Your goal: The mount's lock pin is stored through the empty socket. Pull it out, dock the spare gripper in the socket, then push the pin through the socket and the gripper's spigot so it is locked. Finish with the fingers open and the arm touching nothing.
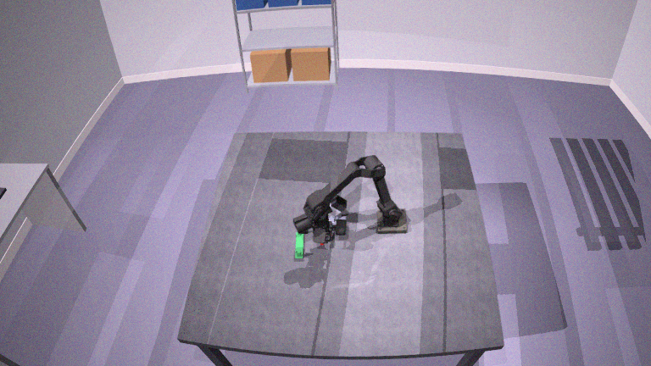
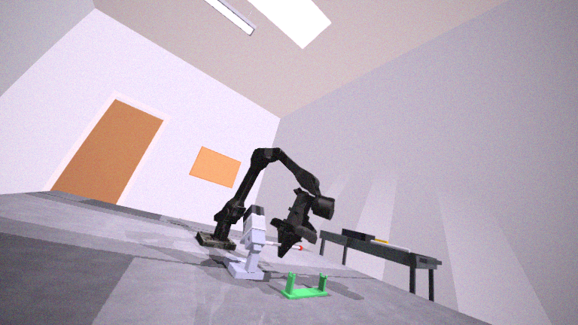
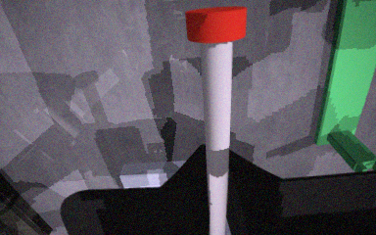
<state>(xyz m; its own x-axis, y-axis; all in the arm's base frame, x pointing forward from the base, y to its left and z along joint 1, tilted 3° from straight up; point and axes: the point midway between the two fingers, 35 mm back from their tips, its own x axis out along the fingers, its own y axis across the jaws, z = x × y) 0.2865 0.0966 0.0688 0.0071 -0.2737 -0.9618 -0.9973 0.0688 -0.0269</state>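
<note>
Right now the mount is 9 cm to the right of my gripper tip and 2 cm behind it. From my gripper tip the other things lie so: green cradle 11 cm ahead, 3 cm below, 2 cm to the left; spare gripper 9 cm to the right, 7 cm above, 4 cm behind.
</note>
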